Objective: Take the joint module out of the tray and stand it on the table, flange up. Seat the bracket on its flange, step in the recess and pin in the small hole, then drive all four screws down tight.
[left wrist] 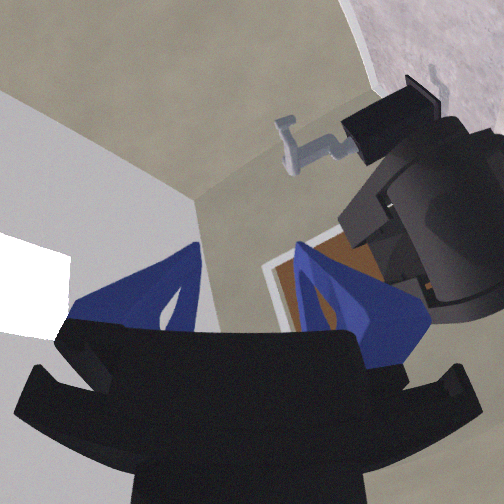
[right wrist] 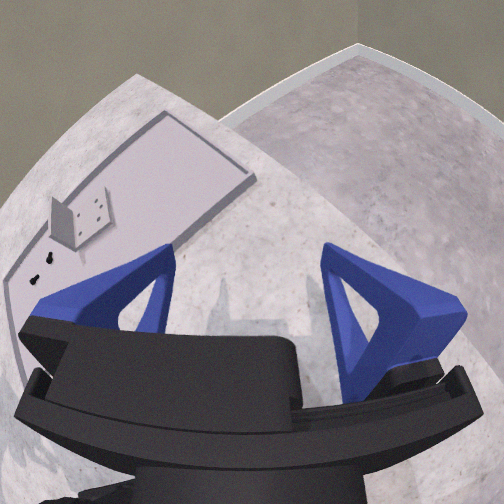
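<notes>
In the right wrist view a pale grey tray with a dark rim lies on the table at the left. A grey L-shaped bracket with several holes stands in it, and two small dark screws lie beside it. No joint module shows in the visible part of the tray. My right gripper is open and empty above the table, to the right of the tray. My left gripper is open and empty and points off the table at the room walls. A dark rounded body with a grey piece sits right of it; I cannot tell what it is.
The round mottled grey table top has a pale rim, with olive wall behind. In the left wrist view only a corner of the table shows at top right. A brown panel in a white frame is on the wall behind the fingers.
</notes>
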